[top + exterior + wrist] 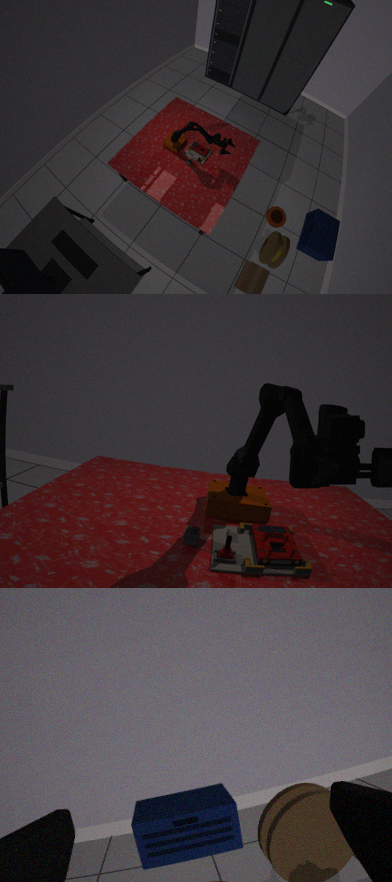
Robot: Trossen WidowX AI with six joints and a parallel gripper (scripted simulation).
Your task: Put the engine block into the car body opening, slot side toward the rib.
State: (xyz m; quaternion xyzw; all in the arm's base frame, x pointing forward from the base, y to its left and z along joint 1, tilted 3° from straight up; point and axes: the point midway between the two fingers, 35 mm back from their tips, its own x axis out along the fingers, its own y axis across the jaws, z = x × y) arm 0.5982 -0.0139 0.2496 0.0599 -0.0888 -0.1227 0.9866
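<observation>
My gripper tip is now 38 cm past the engine block, 15 cm to the left of it and 28 cm above it. Round my gripper tip: grey base plate (34 cm behind, 2 cm to the left, 28 cm below).
</observation>
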